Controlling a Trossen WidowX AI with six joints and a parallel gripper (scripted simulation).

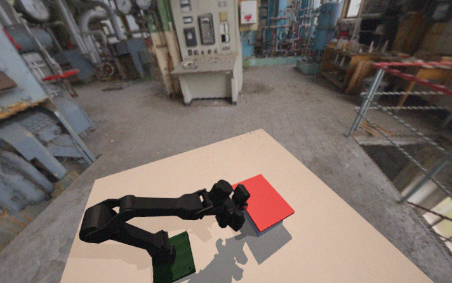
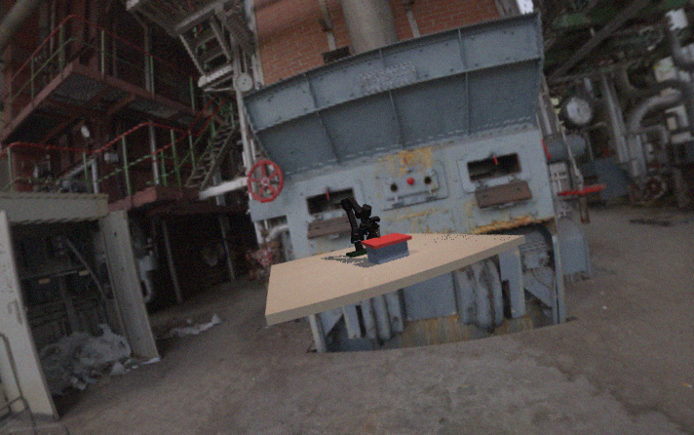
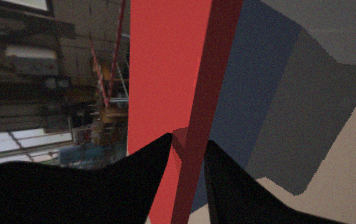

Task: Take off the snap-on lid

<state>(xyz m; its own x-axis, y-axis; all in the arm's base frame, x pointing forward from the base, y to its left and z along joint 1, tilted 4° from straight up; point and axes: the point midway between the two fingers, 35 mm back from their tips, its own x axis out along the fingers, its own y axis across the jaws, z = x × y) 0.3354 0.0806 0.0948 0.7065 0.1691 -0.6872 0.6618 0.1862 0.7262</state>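
Right now the red lid is 7 cm ahead of my gripper tip and 2 cm to the left of it. From my gripper tip the other things lie so: storage box (7 cm ahead, 6 cm below, 2 cm to the left).
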